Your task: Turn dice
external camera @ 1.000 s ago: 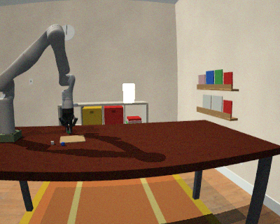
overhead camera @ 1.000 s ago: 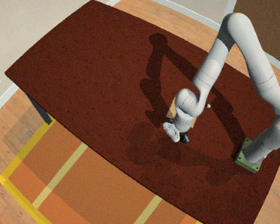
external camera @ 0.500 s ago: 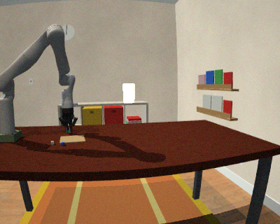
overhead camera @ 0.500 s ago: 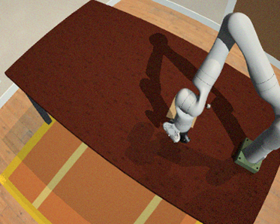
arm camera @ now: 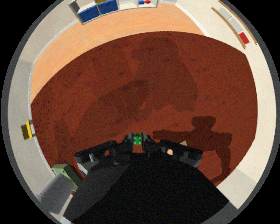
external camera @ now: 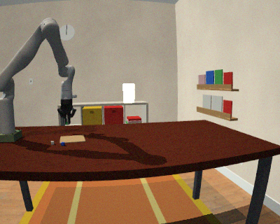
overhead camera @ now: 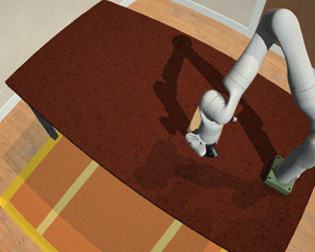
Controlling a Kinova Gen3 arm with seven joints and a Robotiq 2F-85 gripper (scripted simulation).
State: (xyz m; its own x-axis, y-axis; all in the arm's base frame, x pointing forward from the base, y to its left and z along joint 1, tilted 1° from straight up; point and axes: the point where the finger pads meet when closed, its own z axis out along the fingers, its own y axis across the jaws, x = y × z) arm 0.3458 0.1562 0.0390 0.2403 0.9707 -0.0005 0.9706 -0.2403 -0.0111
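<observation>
Right now my hand is 60 mm short of the tan mat, 150 mm to the left of it and 70 mm above it. Also, from my hand: white die 20 mm behind, 250 mm to the right, 70 mm below; then green die 10 mm below; then blue die 40 mm ahead, 270 mm to the right, 70 mm below.
</observation>
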